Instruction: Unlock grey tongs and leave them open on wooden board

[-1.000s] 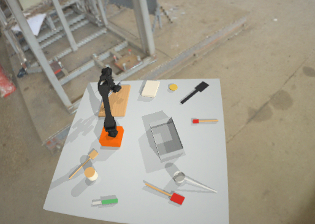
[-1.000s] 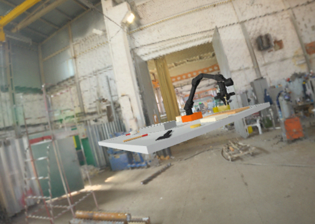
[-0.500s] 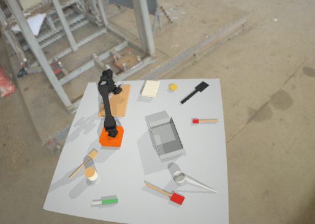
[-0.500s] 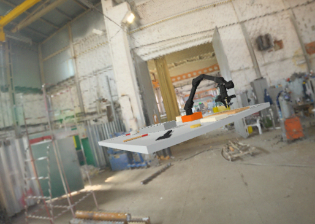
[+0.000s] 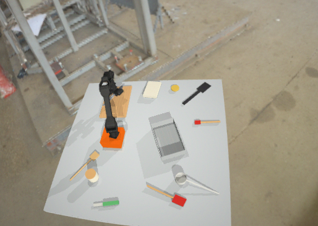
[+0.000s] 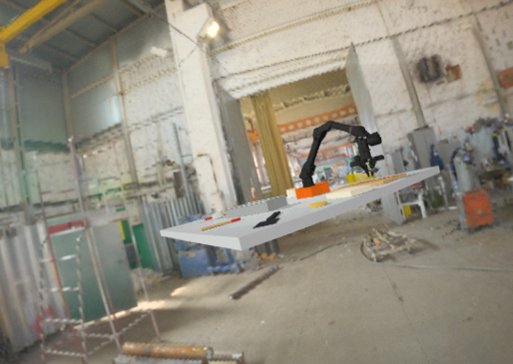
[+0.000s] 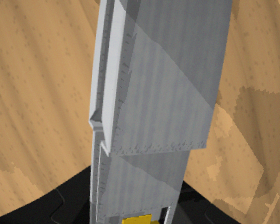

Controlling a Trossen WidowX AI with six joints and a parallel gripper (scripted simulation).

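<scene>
Right now the yellow lock piece is 40 mm above my gripper tip. From my gripper tip the other things lie so: wooden board: 30 mm to the right, 30 mm below; then cream block: 290 mm ahead, 160 mm to the left, 30 mm below; then grey roasting tin: 570 mm ahead, 320 mm to the right, 10 mm below.
</scene>
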